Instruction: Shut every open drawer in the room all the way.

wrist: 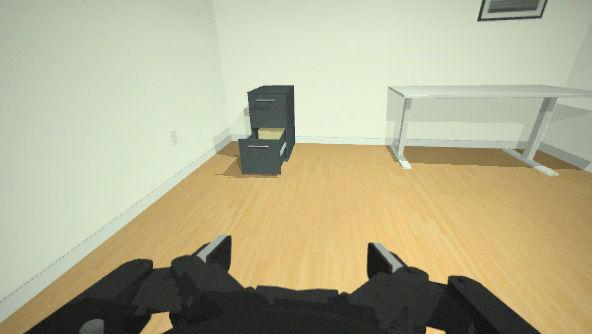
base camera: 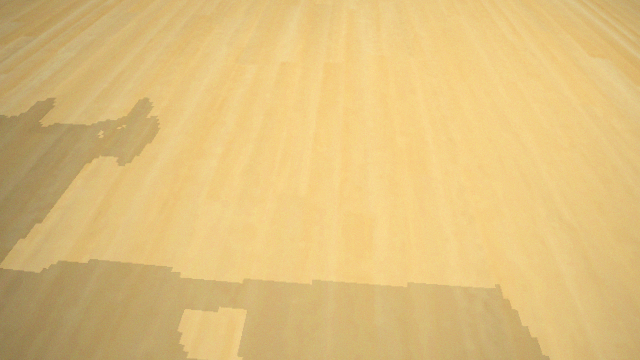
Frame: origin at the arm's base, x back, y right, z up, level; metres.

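Seen in the pictures: gripper, fingertip midpoint: [wrist: 298, 253].
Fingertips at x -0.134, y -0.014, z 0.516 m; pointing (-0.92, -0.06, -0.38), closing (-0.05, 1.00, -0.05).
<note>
A point is followed by its place in that frame.
A dark grey cabinet [wrist: 290, 120] {x -2.747, y -0.323, z -0.006 m} stands against the back wall near the corner, left of centre in the wrist view. Its lower drawer [wrist: 260, 161] {x -2.063, y -0.532, z -0.229 m} is pulled out, and something tan shows inside it. Its upper drawer [wrist: 267, 114] {x -2.456, y -0.521, z 0.122 m} is shut; each drawer has a thin bar handle. My gripper [wrist: 298, 253] {x -0.134, y -0.013, z 0.516 m} is open and empty, with its fingers wide apart at the bottom of the wrist view. It is well short of the cabinet, and the cabinet does not show in the base camera view.
A white table [wrist: 480, 92] {x -2.398, y 1.405, z 0.323 m} on metal legs stands against the back wall to the right of the cabinet. A wall with a skirting board [wrist: 145, 201] {x -1.505, y -1.301, z -0.342 m} runs along the left. A framed picture [wrist: 515, 6] {x -2.997, y 1.853, z 1.037 m} hangs above the table. Robot shadows fall on the wooden floor [base camera: 350, 150] {x -0.513, y 0.049, z -0.397 m} in the base camera view.
</note>
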